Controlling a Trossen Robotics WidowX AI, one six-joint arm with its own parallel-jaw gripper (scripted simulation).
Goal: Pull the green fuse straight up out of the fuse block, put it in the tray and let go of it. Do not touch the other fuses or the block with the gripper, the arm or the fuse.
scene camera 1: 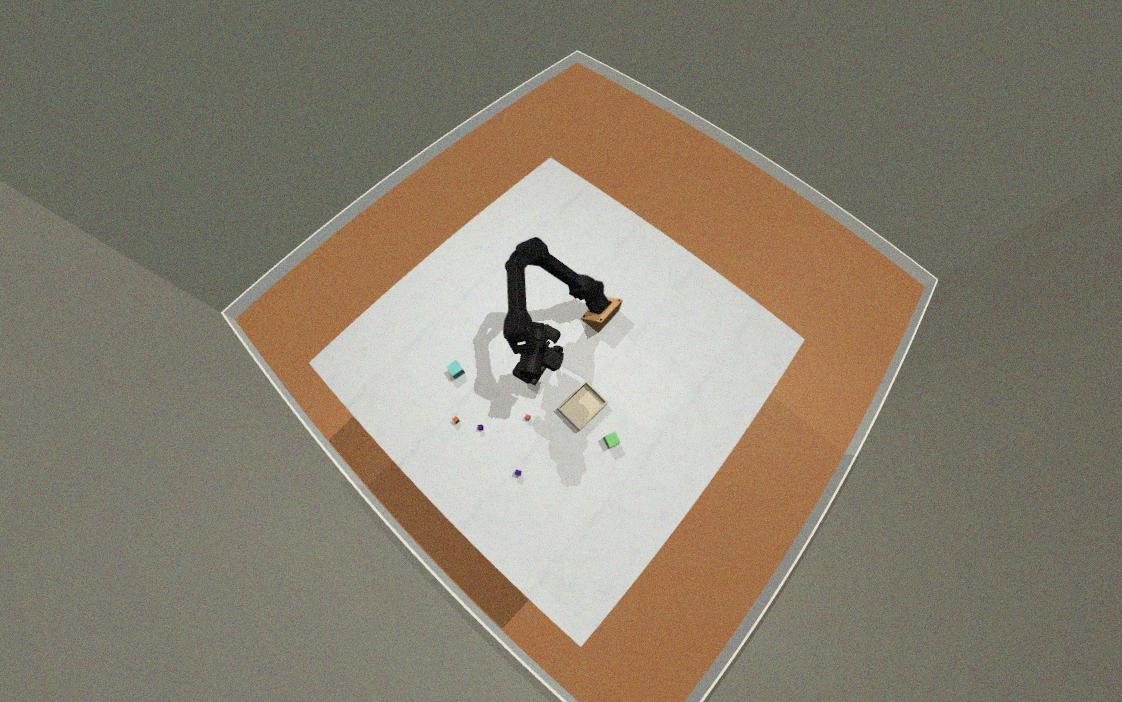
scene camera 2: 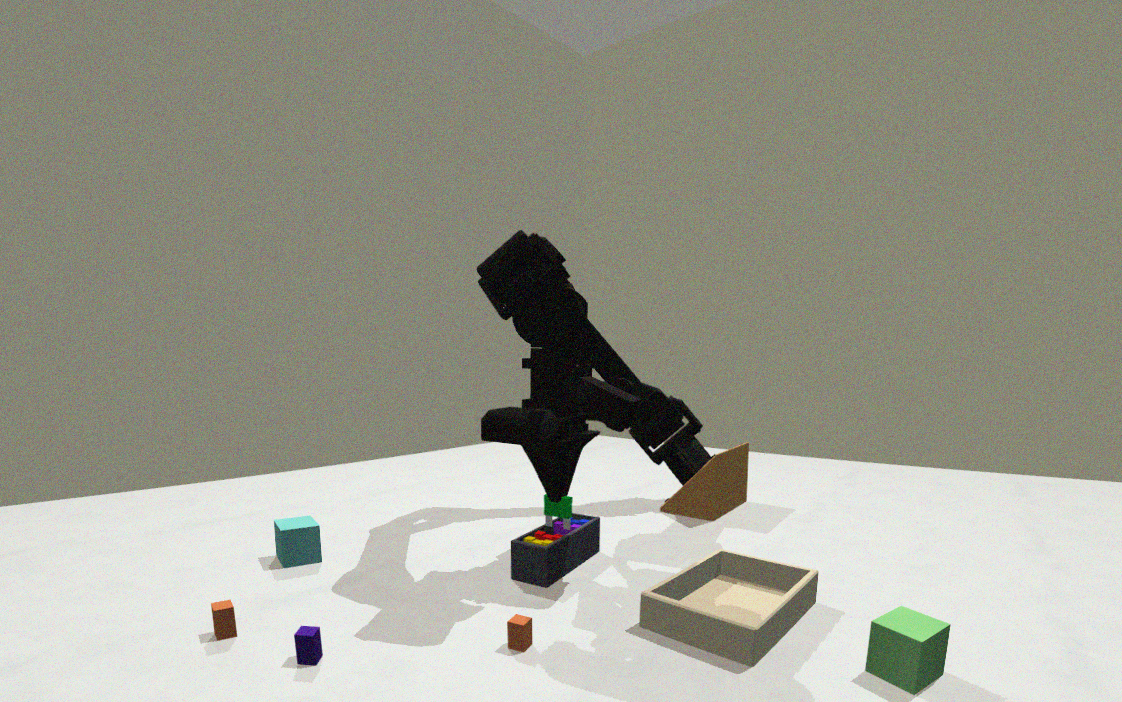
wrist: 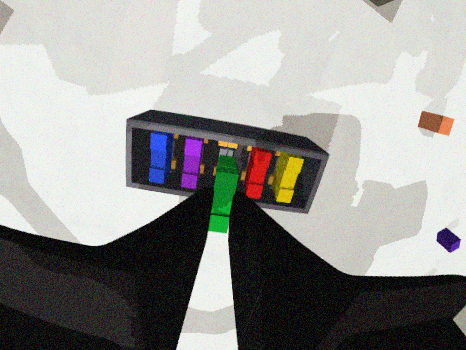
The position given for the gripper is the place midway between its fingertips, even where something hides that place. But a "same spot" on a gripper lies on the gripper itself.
The gripper shows in scene camera 1, in scene camera 2 and in the wrist view point(222, 199). One and the same spot on the gripper: point(scene camera 1: 553, 357) is point(scene camera 2: 610, 387).
